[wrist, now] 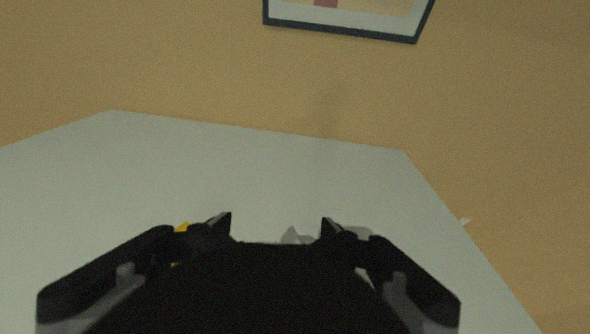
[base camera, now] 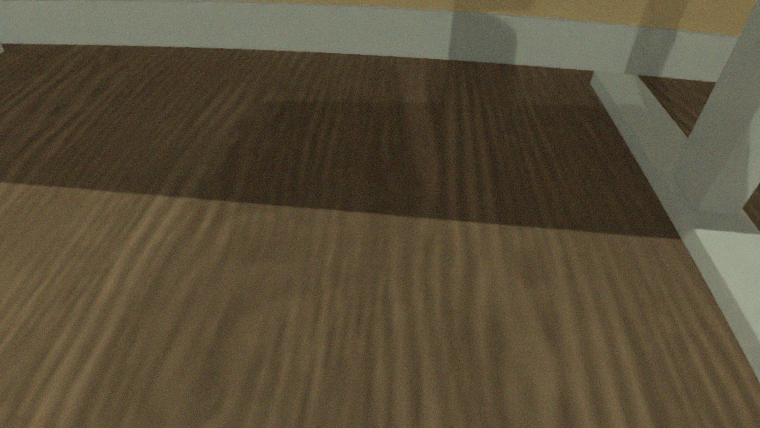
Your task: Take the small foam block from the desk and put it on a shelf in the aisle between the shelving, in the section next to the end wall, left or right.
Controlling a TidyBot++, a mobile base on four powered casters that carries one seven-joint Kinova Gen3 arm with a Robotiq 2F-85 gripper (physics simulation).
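Frame: origin at the arm's base, x ahead, y left, z up, level; millimetres.
Seen in the pictures: gripper, fingertip midpoint: (wrist: pixel 276 224).
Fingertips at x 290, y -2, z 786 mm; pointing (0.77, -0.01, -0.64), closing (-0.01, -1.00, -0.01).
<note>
Pixels of each thing's top centre, then the offset from my fingertips to it. "pt": a spot on its surface instead. Level surfaces: height alone.
- white desk, its level: dz -233 mm
- small yellow thing, middle of its top: (wrist: pixel 183 244) dx +64, dy +178, dz -188 mm
- white desk leg, surface spot: (base camera: pixel 712 138) pt dx +212, dy -377, dz -1084 mm
- wooden floor, its level: dz -1183 mm
The white desk (wrist: pixel 165 165) spreads across the lower part of the wrist view, against the tan wall. My gripper (wrist: pixel 276 224) is open, with the desk top showing between its fingertips. A small yellow thing (wrist: pixel 183 226), probably the foam block, shows behind the left finger; most of it is hidden by the finger. A grey shadow lies on the desk near the fingertips. The shelving does not show in either view.
A dark-framed picture (wrist: pixel 340 33) hangs on the tan wall (wrist: pixel 200 70). In the base camera view, a white desk leg (base camera: pixel 712 138) with its foot bar (base camera: pixel 630 122) stands at the right. A pale baseboard (base camera: pixel 212 26) runs along the back of the wooden floor (base camera: pixel 319 319).
</note>
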